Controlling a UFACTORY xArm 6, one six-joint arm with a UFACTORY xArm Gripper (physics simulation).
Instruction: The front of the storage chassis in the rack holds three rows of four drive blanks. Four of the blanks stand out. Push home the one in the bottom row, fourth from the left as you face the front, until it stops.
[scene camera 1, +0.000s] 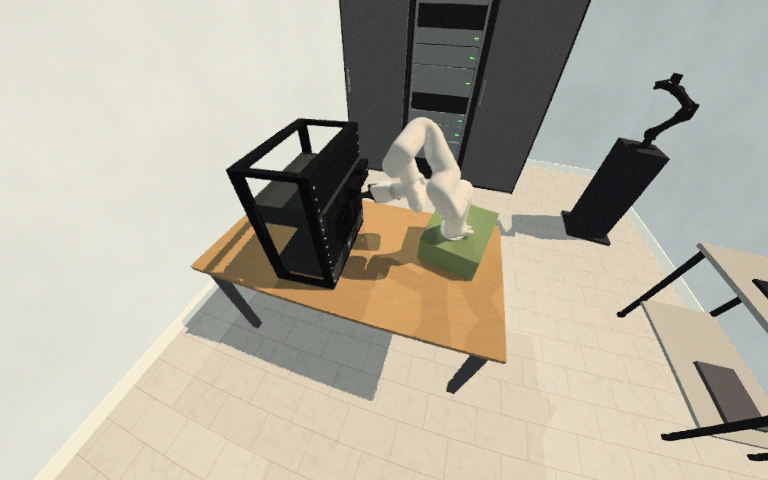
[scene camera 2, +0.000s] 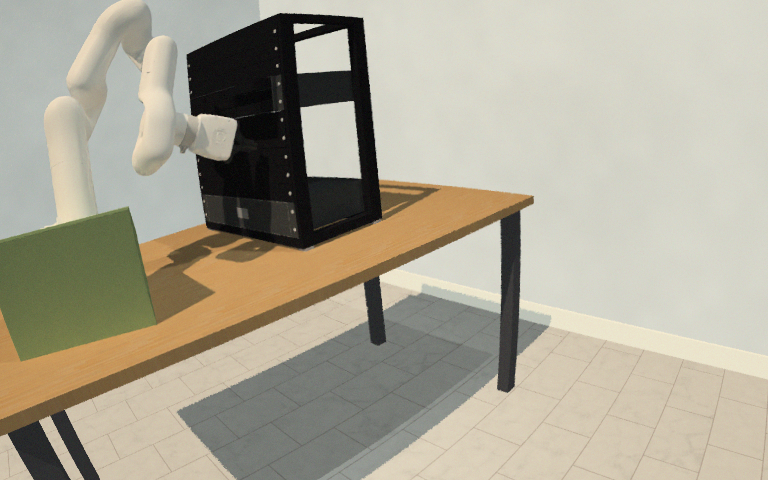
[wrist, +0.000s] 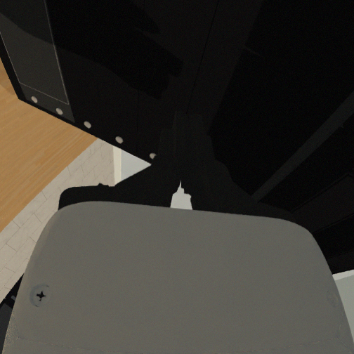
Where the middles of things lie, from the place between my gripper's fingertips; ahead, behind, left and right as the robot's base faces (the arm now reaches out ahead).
Right now the black rack (scene camera 2: 266, 195) is 180 mm to the left of my hand, 130 mm ahead of it and 30 mm above it.
